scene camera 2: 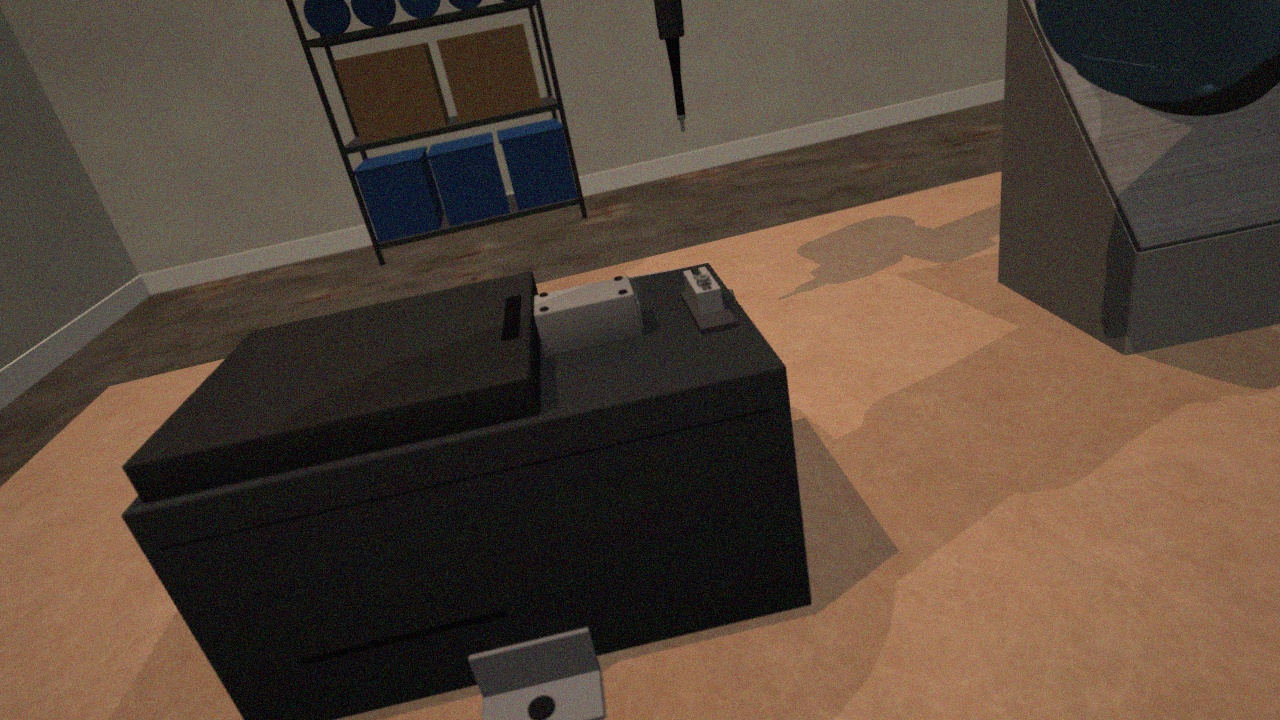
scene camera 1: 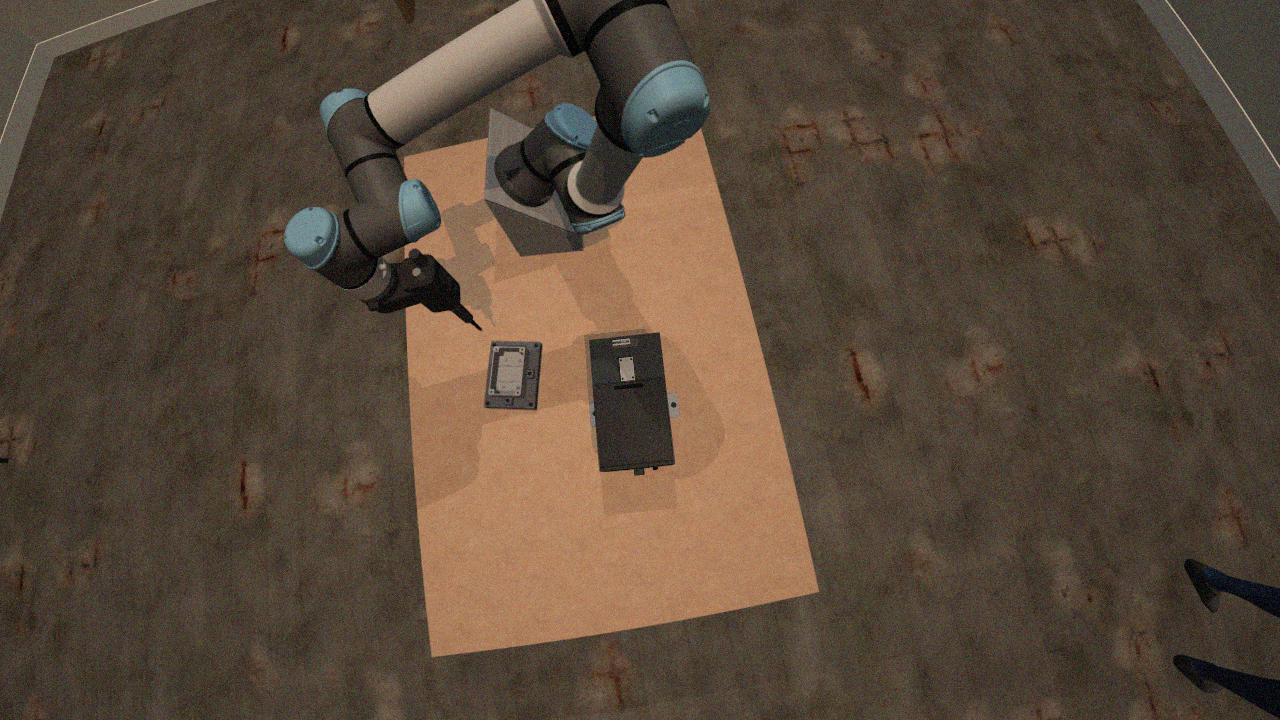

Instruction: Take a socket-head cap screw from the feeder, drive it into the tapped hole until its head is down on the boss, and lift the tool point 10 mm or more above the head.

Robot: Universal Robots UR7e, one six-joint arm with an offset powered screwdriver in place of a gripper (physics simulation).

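The feeder (scene camera 1: 633,429) (scene camera 2: 501,537) is a black box with a raised lid and a small light pick-up block (scene camera 2: 707,293) at one top end. My screwdriver (scene camera 1: 479,327) (scene camera 2: 681,116) is up in the air, away from the feeder. A small silvery screw (scene camera 2: 682,124) sits at its bit tip and points down in scene camera 2. In scene camera 1 the tip appears just beyond the upper left corner of a dark grey plate-like workpiece (scene camera 1: 535,376) with a light centre. Its tapped hole and boss are too small to tell apart.
The feeder stands on the tan mat (scene camera 1: 608,573) (scene camera 2: 1074,582), right of the workpiece in scene camera 1. The grey wedge-shaped arm base (scene camera 1: 546,234) (scene camera 2: 1056,223) stands at the back. A bracket (scene camera 2: 554,676) projects from the feeder's side. A shelf rack (scene camera 2: 456,120) stands by the wall.
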